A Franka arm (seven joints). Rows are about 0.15 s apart.
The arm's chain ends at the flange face. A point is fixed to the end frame.
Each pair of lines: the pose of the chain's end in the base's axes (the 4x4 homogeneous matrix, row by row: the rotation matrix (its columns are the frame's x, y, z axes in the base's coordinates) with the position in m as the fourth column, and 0 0 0 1 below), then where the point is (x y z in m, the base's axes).
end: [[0.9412 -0.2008 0.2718 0.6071], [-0.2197 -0.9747 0.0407 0.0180], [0.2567 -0.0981 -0.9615 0.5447], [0 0 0 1]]
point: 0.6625 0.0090 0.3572
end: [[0.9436 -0.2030 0.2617 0.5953], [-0.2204 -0.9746 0.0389 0.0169], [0.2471 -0.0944 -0.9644 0.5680], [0 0 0 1]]
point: 0.6487 0.0076 0.3799
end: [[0.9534 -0.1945 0.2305 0.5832], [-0.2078 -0.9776 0.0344 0.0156], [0.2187 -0.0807 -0.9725 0.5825], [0 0 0 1]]
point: 0.6308 0.0054 0.3929
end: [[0.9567 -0.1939 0.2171 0.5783], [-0.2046 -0.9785 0.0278 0.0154], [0.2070 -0.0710 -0.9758 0.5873], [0 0 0 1]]
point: 0.6233 0.0039 0.3971
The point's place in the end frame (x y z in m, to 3 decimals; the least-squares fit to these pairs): 0.006 0.016 0.195
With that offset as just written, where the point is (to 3 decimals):
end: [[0.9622 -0.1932 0.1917 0.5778], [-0.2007 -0.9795 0.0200 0.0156], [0.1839 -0.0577 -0.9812 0.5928], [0 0 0 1]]
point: 0.618 0.003 0.402
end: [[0.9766 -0.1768 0.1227 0.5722], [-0.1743 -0.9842 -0.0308 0.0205], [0.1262 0.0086 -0.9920 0.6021], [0 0 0 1]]
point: 0.599 -0.002 0.410
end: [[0.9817 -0.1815 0.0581 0.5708], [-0.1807 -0.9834 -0.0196 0.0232], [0.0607 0.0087 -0.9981 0.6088], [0 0 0 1]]
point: 0.585 0.003 0.415
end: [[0.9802 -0.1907 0.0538 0.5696], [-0.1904 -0.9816 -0.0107 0.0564], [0.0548 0.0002 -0.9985 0.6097], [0 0 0 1]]
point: 0.583 0.037 0.415
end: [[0.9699 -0.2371 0.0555 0.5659], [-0.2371 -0.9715 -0.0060 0.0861], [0.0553 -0.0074 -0.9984 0.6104], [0 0 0 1]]
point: 0.579 0.068 0.416
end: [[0.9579 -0.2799 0.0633 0.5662], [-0.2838 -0.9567 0.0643 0.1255], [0.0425 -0.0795 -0.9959 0.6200], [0 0 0 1]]
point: 0.580 0.121 0.425
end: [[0.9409 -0.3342 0.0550 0.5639], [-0.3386 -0.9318 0.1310 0.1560], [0.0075 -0.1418 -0.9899 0.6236], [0 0 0 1]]
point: 0.575 0.165 0.428
